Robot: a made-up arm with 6 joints. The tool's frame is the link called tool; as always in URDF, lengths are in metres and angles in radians. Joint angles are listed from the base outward. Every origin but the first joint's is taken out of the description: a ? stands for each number. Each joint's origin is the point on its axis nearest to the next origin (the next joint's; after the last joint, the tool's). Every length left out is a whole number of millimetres.
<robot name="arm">
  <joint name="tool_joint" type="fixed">
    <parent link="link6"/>
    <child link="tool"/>
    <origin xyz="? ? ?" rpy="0 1.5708 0"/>
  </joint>
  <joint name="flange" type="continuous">
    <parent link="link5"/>
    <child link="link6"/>
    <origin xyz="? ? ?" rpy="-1.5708 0 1.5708"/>
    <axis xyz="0 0 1"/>
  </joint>
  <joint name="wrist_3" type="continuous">
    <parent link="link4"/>
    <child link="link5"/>
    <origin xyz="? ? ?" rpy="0 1.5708 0"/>
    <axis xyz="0 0 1"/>
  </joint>
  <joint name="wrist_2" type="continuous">
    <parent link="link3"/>
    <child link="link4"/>
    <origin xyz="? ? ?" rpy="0 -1.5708 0"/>
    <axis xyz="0 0 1"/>
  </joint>
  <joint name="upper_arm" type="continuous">
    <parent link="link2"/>
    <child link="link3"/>
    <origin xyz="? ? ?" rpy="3.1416 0 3.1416"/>
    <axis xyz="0 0 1"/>
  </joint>
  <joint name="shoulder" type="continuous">
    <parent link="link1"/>
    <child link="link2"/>
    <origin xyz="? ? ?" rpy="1.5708 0 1.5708"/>
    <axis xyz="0 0 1"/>
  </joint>
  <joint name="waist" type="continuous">
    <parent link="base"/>
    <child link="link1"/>
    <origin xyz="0 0 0.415" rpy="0 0 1.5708"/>
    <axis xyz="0 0 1"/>
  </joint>
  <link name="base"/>
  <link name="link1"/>
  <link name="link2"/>
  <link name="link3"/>
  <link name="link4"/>
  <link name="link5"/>
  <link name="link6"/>
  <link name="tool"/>
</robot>
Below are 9 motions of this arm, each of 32 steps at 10 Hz.
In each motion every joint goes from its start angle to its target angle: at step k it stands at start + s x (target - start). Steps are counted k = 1, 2, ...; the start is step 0. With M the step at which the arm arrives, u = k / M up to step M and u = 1 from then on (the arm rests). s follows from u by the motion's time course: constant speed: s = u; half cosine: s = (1 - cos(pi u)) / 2; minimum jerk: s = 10 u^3 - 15 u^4 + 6 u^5.
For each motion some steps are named. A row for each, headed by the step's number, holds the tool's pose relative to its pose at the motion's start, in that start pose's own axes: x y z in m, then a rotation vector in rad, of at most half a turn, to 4 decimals.
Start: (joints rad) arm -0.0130 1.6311 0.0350 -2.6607 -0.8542 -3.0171
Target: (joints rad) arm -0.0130 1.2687 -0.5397 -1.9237 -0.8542 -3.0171
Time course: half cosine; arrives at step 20
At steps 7, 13, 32:
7: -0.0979 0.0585 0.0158 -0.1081 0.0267 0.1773
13: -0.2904 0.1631 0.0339 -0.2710 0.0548 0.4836
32: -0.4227 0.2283 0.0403 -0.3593 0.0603 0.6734

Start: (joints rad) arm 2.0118 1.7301 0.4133 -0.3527 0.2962 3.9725
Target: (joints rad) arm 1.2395 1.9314 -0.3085 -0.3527 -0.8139 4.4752
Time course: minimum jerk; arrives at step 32
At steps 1, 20, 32:
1: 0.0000 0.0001 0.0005 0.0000 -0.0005 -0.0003
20: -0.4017 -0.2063 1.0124 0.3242 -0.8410 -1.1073
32: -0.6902 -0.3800 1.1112 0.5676 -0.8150 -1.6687

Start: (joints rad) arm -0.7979 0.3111 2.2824 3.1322 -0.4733 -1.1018
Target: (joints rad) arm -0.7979 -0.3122 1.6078 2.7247 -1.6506 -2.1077
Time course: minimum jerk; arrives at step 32
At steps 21, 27, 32:
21: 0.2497 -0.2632 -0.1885 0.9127 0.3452 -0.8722
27: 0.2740 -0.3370 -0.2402 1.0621 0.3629 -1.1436
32: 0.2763 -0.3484 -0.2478 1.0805 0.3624 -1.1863

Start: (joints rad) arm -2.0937 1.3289 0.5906 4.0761 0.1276 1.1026
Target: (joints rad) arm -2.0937 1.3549 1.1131 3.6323 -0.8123 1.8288
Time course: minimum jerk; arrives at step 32
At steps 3, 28, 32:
3: -0.0008 0.0050 0.0015 -0.0017 0.0018 0.0090
28: -0.3665 0.5899 0.2509 -0.2841 -0.3316 1.3159
32: -0.3760 0.5964 0.2551 -0.2874 -0.3468 1.3361

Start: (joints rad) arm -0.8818 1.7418 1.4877 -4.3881 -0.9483 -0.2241
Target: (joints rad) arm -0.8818 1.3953 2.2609 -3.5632 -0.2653 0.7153
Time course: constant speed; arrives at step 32
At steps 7, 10, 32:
7: 0.0310 -0.3835 -0.0390 -0.1473 -0.0834 -0.2738
10: 0.0260 -0.5438 -0.0758 -0.2244 -0.0878 -0.3953
32: -0.2883 -1.4775 -0.6336 -0.9541 0.4388 -1.0614

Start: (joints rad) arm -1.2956 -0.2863 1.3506 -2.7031 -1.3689 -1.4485
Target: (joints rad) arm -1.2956 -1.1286 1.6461 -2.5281 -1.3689 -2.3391
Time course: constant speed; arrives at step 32
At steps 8, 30, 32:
8: 0.3918 -0.2525 -0.2315 0.0889 -0.0144 -0.2549
30: 0.9890 -1.4051 -0.7447 0.2255 -0.3030 -0.8651
32: 1.0009 -1.5293 -0.7759 0.2274 -0.3438 -0.9096

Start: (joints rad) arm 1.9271 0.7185 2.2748 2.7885 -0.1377 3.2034
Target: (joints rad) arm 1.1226 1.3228 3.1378 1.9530 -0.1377 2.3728
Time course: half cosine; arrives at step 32
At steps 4, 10, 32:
4: -0.0141 -0.0178 0.0055 0.0332 -0.0094 0.0027
10: -0.0871 -0.1009 0.0446 0.1950 -0.0498 0.0274
32: -0.4708 -0.3019 0.3829 0.8871 -0.0246 0.2560

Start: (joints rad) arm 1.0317 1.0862 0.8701 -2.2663 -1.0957 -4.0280
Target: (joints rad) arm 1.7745 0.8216 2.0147 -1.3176 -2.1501 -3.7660
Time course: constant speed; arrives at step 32
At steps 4, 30, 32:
4: 0.2105 0.1762 0.1769 -0.1643 -0.1352 0.2922
30: 0.2542 1.3846 1.3648 -1.3531 -1.0151 1.6669
32: 0.1815 1.4357 1.4372 -1.4601 -1.0597 1.7185

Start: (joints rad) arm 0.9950 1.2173 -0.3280 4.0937 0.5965 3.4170
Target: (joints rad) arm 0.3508 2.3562 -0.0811 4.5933 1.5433 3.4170
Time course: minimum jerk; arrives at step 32
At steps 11, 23, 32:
11: 0.3070 0.1298 -0.0868 -0.0888 0.2567 0.2343
23: 0.7910 0.8498 -0.1443 -0.5922 0.7056 0.7483
32: 0.8008 1.0369 -0.1050 -0.7381 0.7452 0.8051

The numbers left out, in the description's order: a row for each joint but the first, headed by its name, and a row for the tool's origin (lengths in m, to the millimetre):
tool: 0 0 0
flange: 0.171 0 0
wrist_3: 0 0 0
wrist_2: 1.138 0.173 0
upper_arm: 0 0.853 0
shoulder: 0 -0.177 0

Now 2 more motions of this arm.
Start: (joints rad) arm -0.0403 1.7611 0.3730 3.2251 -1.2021 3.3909
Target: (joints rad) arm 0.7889 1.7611 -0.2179 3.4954 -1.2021 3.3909
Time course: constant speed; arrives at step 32
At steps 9, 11, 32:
9: -0.1928 0.3619 -0.0183 -0.0708 0.0819 0.3335
11: -0.2479 0.4285 -0.0238 -0.0900 0.1003 0.4069
32: -0.9447 0.7702 -0.0917 -0.3688 0.3031 1.1451

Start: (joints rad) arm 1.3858 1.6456 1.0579 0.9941 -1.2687 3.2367
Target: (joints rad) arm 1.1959 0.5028 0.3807 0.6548 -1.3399 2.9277
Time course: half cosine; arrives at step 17
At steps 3, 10, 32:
3: -0.0426 0.0940 0.0426 0.0670 0.0058 -0.0207
10: -0.3497 0.6463 0.5474 0.5576 0.0576 -0.1744
32: -0.5256 0.8129 0.9792 0.8608 0.1016 -0.2732

